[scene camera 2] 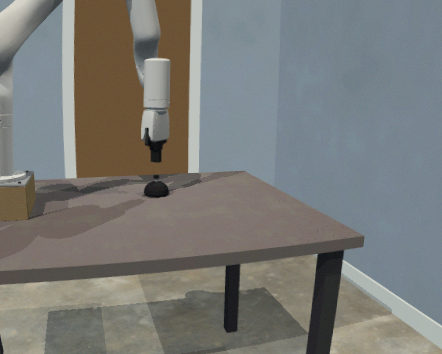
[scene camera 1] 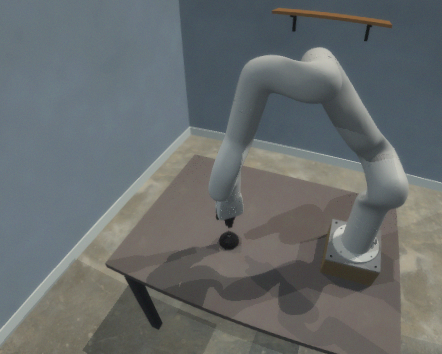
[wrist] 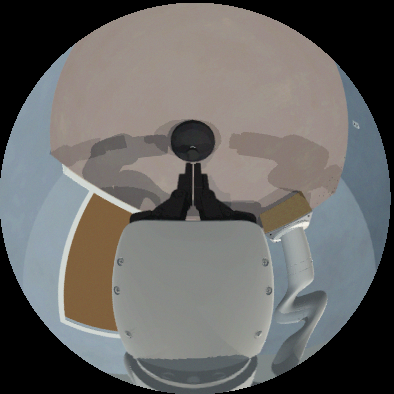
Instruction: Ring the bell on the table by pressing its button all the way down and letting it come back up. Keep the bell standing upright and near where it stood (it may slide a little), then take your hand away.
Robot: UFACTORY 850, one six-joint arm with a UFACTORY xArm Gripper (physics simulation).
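A black dome-shaped bell [scene camera 1: 229, 241] [scene camera 2: 156, 189] [wrist: 193, 137] stands upright on the table [scene camera 1: 280, 185] [scene camera 2: 240, 220] [wrist: 200, 65]. Its small button [scene camera 2: 156, 176] [wrist: 192, 153] stands up above the dome in the second scene view. My gripper [scene camera 1: 229, 226] [scene camera 2: 156, 161] [wrist: 192, 172] is shut and empty and points down. Its fingertips are above the button, with a visible gap between them in the second scene view. In the wrist view the fingertips show just below the bell's near edge.
The arm's base block [scene camera 1: 350, 270] [scene camera 2: 15, 202] [wrist: 287, 212] stands on the table, off to one side of the bell. A wooden wall shelf [scene camera 1: 330, 17] is high on the back wall. A brown door [scene camera 2: 110, 90] [wrist: 92, 260] is behind the table.
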